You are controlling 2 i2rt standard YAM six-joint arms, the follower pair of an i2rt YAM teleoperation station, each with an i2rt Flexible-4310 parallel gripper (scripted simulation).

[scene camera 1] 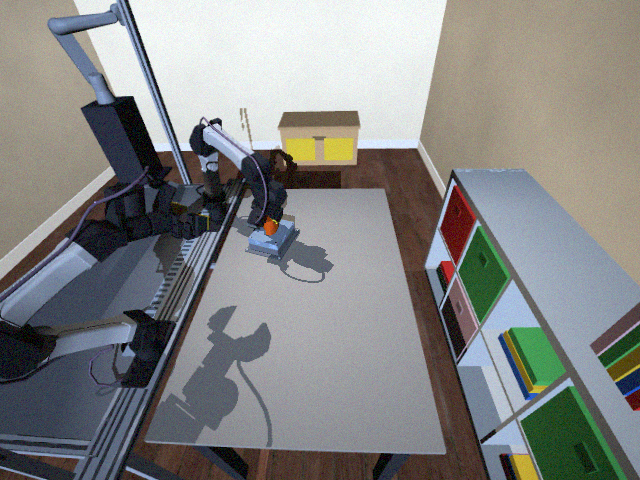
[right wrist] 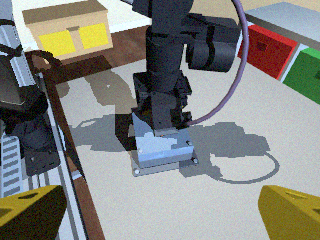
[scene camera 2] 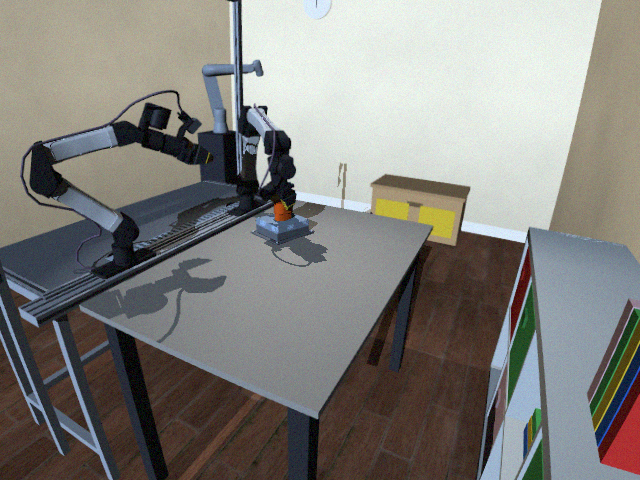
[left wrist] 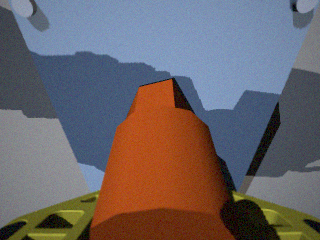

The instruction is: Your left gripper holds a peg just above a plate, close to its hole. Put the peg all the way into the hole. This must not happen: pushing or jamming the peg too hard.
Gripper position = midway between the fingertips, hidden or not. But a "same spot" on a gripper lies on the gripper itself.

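Scene:
My right gripper is out of frame in the left wrist view. You can see my right gripper in scene camera 1, though, and in the right wrist view, and it's there in scene camera 2 [208, 156] too. On my right gripper, [right wrist: 46, 205] and [scene camera 1: 183, 207] are the same spot.

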